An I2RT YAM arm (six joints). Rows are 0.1 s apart.
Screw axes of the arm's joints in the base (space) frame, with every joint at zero. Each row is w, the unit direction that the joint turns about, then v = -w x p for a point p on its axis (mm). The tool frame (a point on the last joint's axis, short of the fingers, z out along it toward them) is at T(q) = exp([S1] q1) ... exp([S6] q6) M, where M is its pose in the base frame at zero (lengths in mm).
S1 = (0, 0, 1, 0, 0, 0)
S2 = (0, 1, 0, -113.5, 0, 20)
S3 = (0, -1, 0, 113.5, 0, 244)
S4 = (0, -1, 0, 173.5, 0, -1)
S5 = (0, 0, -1, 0, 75, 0)
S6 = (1, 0, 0, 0, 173.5, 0)
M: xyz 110.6 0 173.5 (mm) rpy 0 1.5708 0 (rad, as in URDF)
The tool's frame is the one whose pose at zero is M.
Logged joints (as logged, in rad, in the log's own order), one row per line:
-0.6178, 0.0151, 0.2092, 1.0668, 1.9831, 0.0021
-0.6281, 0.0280, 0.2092, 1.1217, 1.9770, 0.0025
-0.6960, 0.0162, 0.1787, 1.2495, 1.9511, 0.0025
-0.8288, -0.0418, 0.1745, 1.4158, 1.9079, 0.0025
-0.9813, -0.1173, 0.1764, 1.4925, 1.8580, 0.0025
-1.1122, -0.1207, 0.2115, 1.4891, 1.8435, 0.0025
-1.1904, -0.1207, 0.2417, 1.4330, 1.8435, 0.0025
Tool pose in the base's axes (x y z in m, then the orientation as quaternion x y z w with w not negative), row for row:
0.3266, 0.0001, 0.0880, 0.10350, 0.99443, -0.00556, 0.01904
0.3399, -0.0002, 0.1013, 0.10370, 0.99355, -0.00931, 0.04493
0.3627, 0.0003, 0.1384, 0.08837, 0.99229, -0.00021, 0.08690
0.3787, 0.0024, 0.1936, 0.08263, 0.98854, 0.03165, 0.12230
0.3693, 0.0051, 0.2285, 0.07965, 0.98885, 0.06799, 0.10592
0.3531, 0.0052, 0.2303, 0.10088, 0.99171, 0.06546, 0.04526
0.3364, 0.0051, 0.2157, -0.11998, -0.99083, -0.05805, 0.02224
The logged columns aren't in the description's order. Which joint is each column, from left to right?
Columns, left to right: q4, q5, q6, q3, q2, q1.
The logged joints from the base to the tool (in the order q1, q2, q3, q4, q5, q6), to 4 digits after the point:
0.0021, 1.9831, 1.0668, -0.6178, 0.0151, 0.2092
0.0025, 1.9770, 1.1217, -0.6281, 0.0280, 0.2092
0.0025, 1.9511, 1.2495, -0.6960, 0.0162, 0.1787
0.0025, 1.9079, 1.4158, -0.8288, -0.0418, 0.1745
0.0025, 1.8580, 1.4925, -0.9813, -0.1173, 0.1764
0.0025, 1.8435, 1.4891, -1.1122, -0.1207, 0.2115
0.0025, 1.8435, 1.4330, -1.1904, -0.1207, 0.2417

